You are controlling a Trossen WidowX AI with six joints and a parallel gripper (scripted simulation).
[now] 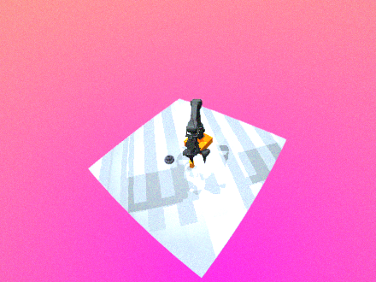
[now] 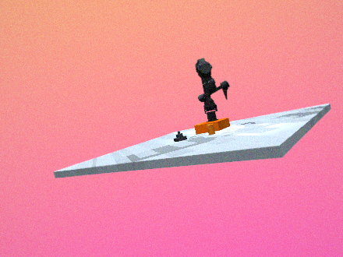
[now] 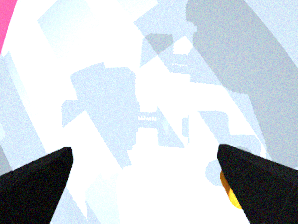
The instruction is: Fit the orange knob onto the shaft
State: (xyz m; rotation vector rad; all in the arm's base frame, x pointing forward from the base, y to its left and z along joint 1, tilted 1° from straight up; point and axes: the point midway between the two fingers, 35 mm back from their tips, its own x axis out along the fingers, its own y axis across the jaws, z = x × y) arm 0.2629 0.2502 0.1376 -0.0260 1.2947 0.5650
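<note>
The orange knob lies 3 cm behind my gripper tip, 12 cm to the right of it and 14 cm below it. The rest, counted from my gripper tip: pedestal: 6 cm ahead, 30 cm to the right, 14 cm below.
</note>
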